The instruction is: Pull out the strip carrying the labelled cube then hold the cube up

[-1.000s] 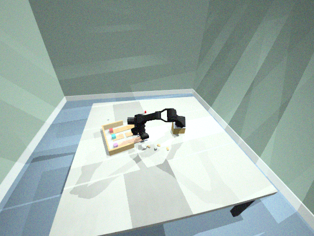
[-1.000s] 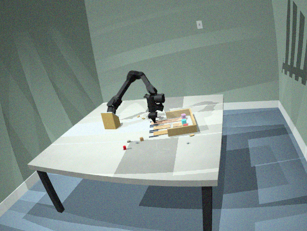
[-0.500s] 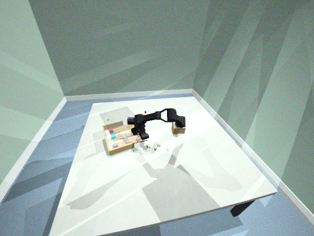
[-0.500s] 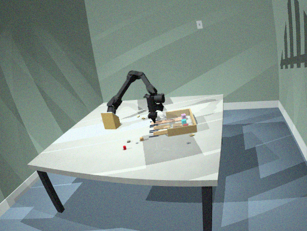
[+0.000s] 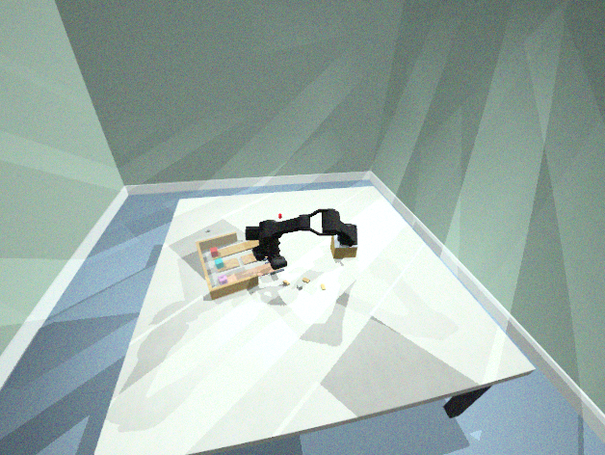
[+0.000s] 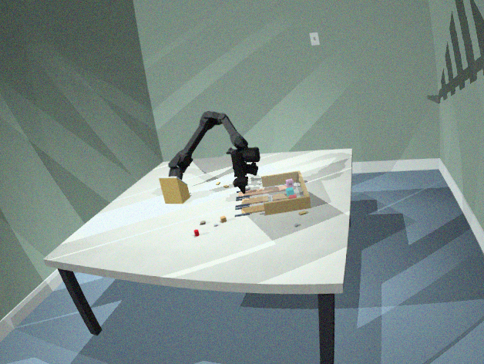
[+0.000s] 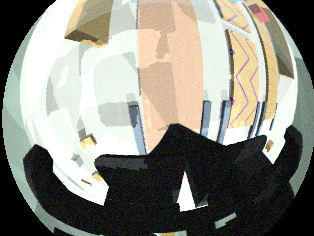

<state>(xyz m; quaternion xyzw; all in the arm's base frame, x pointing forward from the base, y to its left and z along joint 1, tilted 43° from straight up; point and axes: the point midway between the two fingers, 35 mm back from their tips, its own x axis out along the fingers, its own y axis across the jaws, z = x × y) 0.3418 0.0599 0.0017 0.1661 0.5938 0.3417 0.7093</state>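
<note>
Now: the tan strip 10 cm ahead of my gripper tip and 3 cm to the left of it. Also, from my gripper tip: red peg: 7 cm behind, 39 cm to the right, 1 cm above; purple cube marked h: 21 cm ahead, 7 cm to the left, 2 cm above.
</note>
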